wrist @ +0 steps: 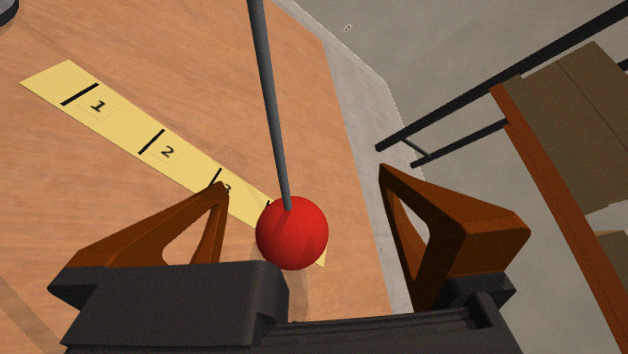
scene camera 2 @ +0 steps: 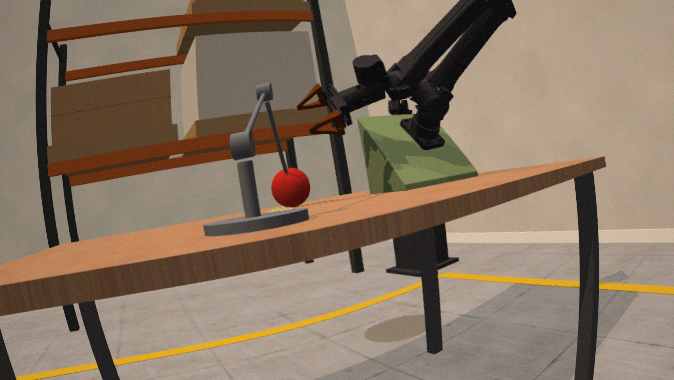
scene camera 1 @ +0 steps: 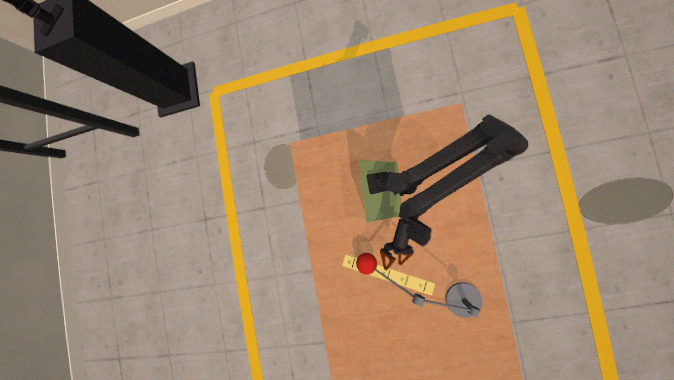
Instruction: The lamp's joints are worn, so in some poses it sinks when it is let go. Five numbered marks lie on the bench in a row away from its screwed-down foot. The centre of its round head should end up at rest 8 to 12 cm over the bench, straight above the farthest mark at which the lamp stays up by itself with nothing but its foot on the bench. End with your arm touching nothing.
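Places are measured from the arm's base along level axes (x ahead, y left, z up), in centimetres.
Where they show: gripper, fingertip midpoint: [wrist: 300, 180] [scene camera 2: 303, 119] [scene camera 1: 392, 267]; arm's base, link origin: [scene camera 2: 421, 134] [scene camera 1: 377, 182].
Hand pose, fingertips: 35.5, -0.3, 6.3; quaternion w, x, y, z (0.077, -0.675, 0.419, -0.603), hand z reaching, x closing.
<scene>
Each offset is from my fingertips to the centre of the thing, as dx, dy, dz. "*": to the spot under its first point.
The lamp's round red head {* -0.4, -11.1, -10.3} [scene camera 1: 366, 263] [scene camera 2: 290, 187] [wrist: 292, 233] hangs at the end of its thin rod, low over the bench and apart from it. In scene camera 1 it overlaps the yellow strip {* +14.9, +9.7, -20.2} [scene camera 1: 415, 283] [wrist: 122, 117] around mark 4; mark 5 shows beyond it. Marks 1, 2 and 3 show in the wrist view, mark 4 partly. The elbow joint {* +11.1, +6.8, +7.7} [scene camera 1: 418, 300] [scene camera 2: 264, 92] stands high. The grey foot [scene camera 1: 455, 295] [scene camera 2: 225, 228] is on the bench near mark 1's end. My gripper [scene camera 1: 393, 265] [scene camera 2: 305, 120] [wrist: 300, 180] is open and empty, higher than the head and apart from the lamp.
My arm's base stands on a green block [scene camera 2: 435, 165] on the wooden bench [scene camera 1: 410, 345] [scene camera 2: 350, 225]. A shelf rack [scene camera 2: 42, 125] [wrist: 555, 200] with boxes stands beyond the bench. The lamp's rods rise between the foot and the head.
</scene>
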